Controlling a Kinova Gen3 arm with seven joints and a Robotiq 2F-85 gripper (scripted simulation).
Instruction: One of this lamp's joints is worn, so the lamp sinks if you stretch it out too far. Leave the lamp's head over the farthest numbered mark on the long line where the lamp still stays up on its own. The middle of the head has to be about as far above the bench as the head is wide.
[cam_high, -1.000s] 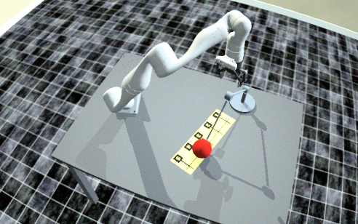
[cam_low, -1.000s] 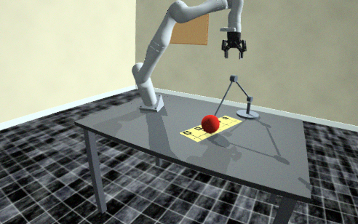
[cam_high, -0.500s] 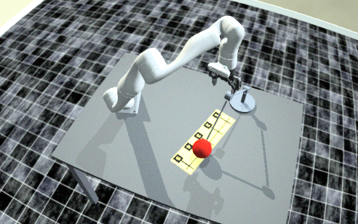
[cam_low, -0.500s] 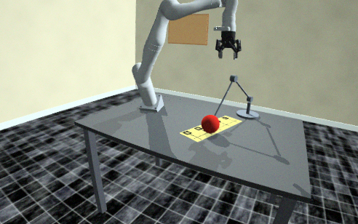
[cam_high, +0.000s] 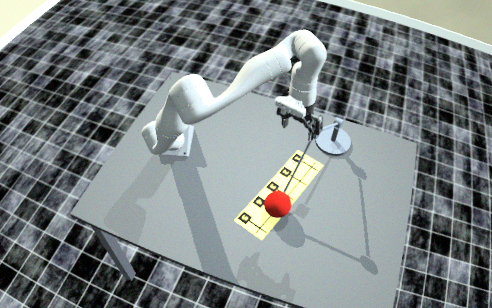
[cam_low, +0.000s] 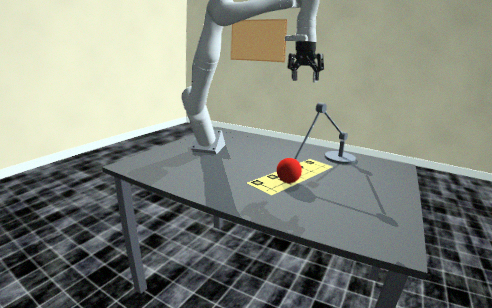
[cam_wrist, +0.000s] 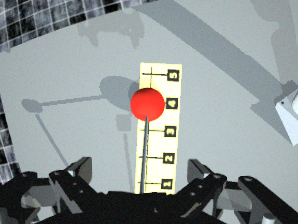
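My hand is 3 cm past the yellow numbered strip, 3 cm to the right of it and 40 cm above it. Also, from my hand: round grey base (8 cm ahead, 38 cm to the left, 37 cm below).
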